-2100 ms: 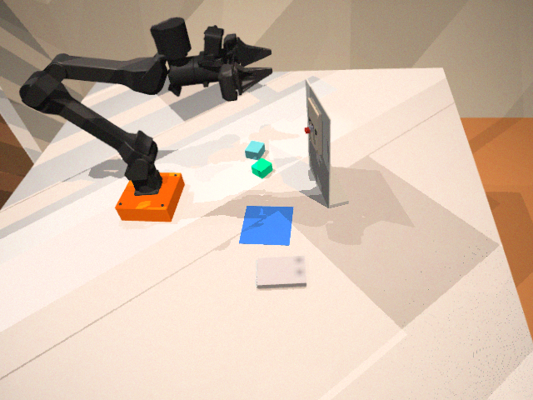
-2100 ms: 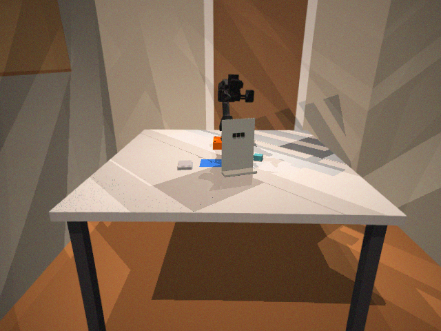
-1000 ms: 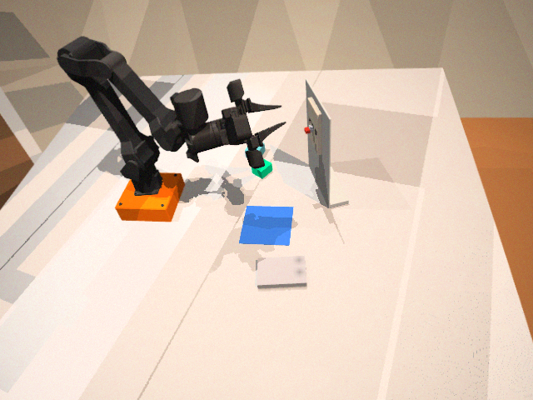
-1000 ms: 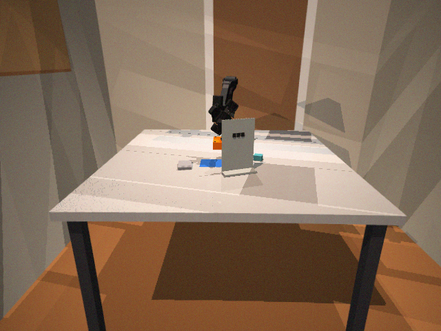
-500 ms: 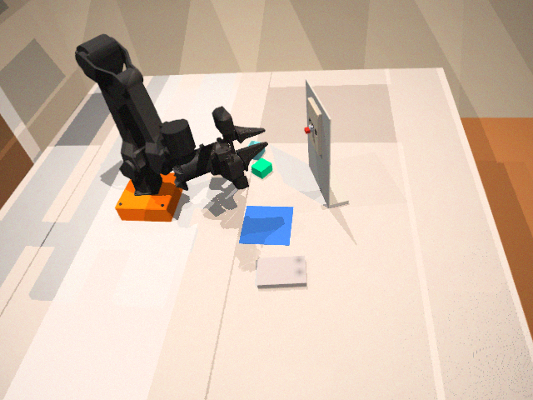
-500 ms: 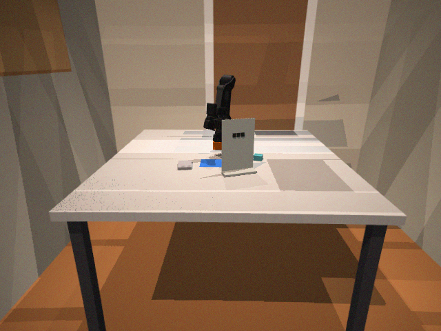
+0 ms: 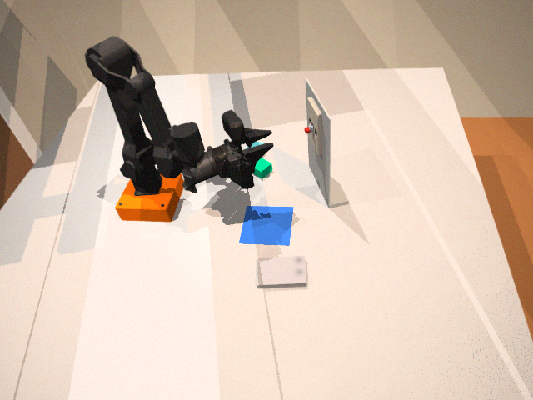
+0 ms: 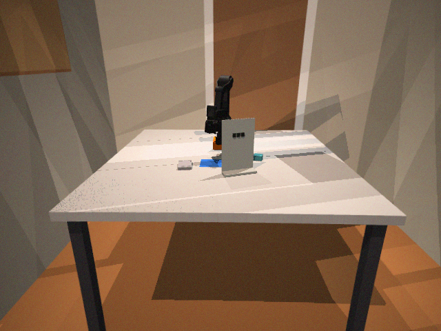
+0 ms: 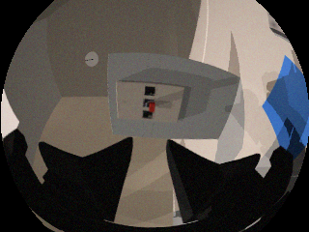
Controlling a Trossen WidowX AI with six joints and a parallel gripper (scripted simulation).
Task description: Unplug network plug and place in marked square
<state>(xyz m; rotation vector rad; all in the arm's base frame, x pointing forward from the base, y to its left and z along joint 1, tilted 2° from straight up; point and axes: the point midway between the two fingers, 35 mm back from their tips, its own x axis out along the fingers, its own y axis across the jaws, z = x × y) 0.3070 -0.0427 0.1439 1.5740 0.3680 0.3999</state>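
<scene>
Right now the network plug is 90 mm ahead of my gripper tip and 20 mm to the left of it. Also, from my gripper tip: green cube (40 mm behind, 90 mm to the left, 180 mm below); then upright panel (110 mm ahead, 30 mm to the left, 70 mm below); then blue marked square (30 mm behind, 100 mm to the right, 190 mm below).
</scene>
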